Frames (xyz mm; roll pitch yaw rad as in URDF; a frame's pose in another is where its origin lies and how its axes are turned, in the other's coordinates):
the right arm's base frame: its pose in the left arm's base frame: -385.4 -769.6 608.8 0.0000 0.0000 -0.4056
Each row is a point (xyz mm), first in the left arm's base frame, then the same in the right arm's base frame.
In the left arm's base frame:
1: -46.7 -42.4 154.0
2: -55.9 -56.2 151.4
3: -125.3 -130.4 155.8
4: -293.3 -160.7 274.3
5: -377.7 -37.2 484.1
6: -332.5 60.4 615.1
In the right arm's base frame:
1: 24.3 801.8 -454.8
2: 21.3 785.5 -457.4
3: -13.2 690.0 -453.0
4: -155.6 595.8 -334.5
5: -281.9 676.0 -124.7
6: -278.9 783.5 6.3

